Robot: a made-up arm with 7 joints.
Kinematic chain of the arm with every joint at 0, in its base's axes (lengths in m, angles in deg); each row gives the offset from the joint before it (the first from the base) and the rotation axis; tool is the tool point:
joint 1: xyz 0 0 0 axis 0 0.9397 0.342
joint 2: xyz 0 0 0 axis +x
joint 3: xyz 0 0 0 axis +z
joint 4: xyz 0.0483 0 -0.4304 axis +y
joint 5: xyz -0.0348 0 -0.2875 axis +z
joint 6: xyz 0 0 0 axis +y
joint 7: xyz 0 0 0 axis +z
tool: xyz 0 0 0
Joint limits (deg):
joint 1: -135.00..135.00
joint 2: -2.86..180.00
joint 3: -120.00..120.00
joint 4: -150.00..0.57
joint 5: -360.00..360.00
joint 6: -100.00..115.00
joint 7: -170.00..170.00
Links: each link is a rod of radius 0.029 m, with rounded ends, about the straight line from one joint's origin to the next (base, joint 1, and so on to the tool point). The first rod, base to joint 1, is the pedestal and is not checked.
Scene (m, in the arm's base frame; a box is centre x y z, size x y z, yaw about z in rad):
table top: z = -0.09
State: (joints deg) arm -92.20 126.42 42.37 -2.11 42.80 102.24 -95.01
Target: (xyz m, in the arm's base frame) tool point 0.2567 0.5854 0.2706
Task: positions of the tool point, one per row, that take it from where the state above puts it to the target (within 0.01 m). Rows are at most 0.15 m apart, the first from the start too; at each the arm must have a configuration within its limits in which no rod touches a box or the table.
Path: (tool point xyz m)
1: -0.1034 0.6460 0.3071
2: 0.0232 0.6378 0.3324
3: 0.1472 0.6171 0.3188
4: 0.2567 0.5854 0.2706

